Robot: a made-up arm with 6 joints. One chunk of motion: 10 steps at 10 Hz.
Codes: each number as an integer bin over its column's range. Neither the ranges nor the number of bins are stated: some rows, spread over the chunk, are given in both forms.
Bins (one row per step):
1: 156 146 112 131 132 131
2: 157 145 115 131 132 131
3: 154 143 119 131 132 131
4: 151 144 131 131 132 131
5: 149 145 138 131 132 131
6: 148 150 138 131 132 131
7: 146 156 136 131 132 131
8: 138 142 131 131 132 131
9: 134 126 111 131 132 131
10: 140 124 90 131 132 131
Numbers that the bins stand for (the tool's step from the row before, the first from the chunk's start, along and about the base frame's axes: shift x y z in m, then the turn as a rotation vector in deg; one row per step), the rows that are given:
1: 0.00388 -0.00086 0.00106 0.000 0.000 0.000
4: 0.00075 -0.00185 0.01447 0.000 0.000 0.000
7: -0.00239 0.00408 0.01800 0.000 0.000 0.000
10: -0.00616 -0.01173 -0.01447 0.000 0.000 0.000
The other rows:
2: 0.00451 -0.00135 0.00318 0.000 0.000 0.000
3: 0.00263 -0.00234 0.00600 0.000 0.000 0.000
5: -0.00051 -0.00135 0.01941 0.000 0.000 0.000
6: -0.00114 0.00112 0.01941 0.000 0.000 0.000
8: -0.00741 -0.00284 0.01447 0.000 0.000 0.000
9: -0.00992 -0.01074 0.00035 0.000 0.000 0.000

